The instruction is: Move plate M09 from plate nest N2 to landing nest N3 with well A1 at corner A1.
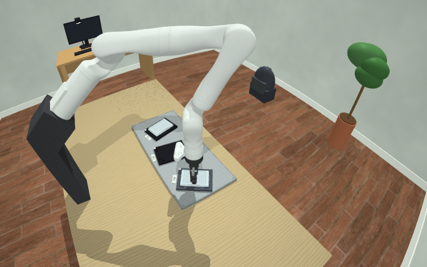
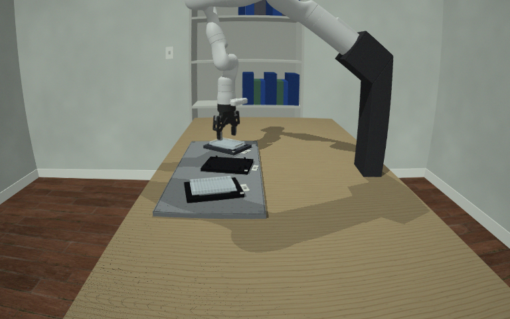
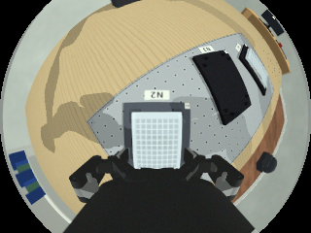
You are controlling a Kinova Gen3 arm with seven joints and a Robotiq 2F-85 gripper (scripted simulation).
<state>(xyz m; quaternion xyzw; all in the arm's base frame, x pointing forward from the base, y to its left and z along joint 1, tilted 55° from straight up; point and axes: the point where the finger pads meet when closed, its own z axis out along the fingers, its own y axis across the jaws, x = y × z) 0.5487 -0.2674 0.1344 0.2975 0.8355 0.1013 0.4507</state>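
The plate lies 3 cm below my hand. Round my hand: plate nest N2 (4 cm below); then black landing nest (2 cm ahead, 22 cm to the left, 4 cm below); then nest label (7 cm behind, 7 cm to the left, 5 cm below).
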